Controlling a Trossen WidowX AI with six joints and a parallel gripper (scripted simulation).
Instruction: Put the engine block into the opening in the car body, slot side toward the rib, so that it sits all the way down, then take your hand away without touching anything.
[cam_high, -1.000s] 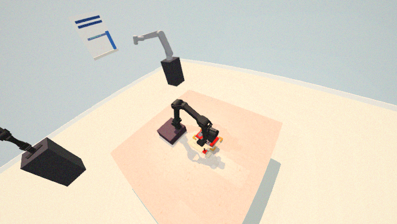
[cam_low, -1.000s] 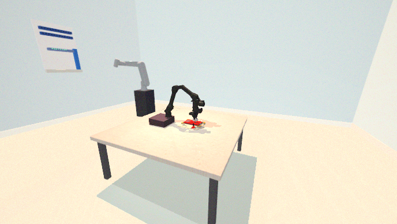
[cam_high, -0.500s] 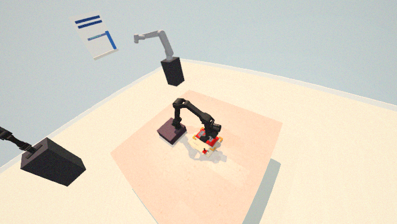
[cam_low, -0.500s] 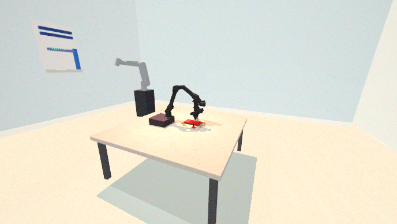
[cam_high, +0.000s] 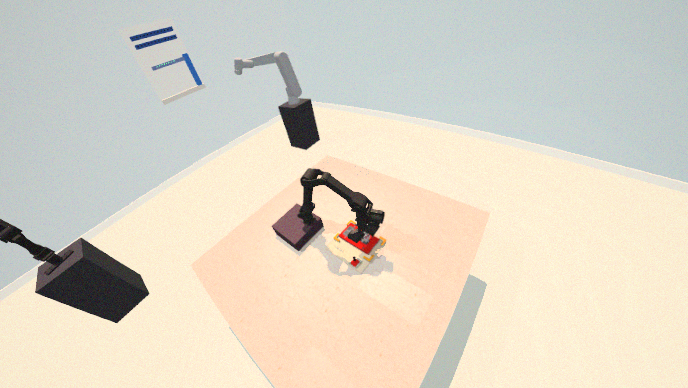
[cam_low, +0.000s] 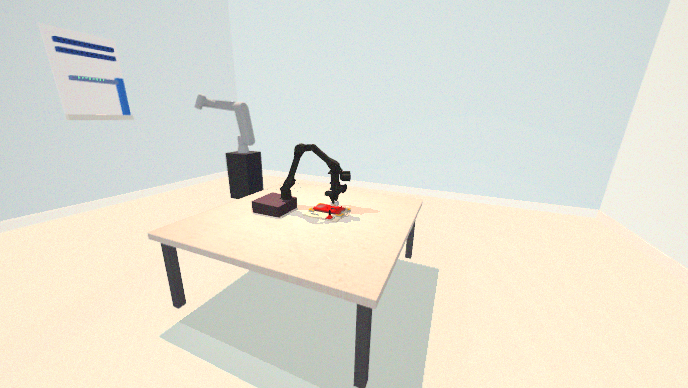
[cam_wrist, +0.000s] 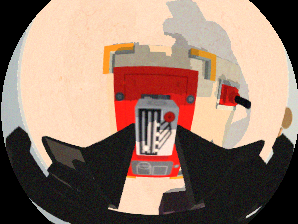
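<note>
My gripper tip is now 1 cm above the grey engine block.
</note>
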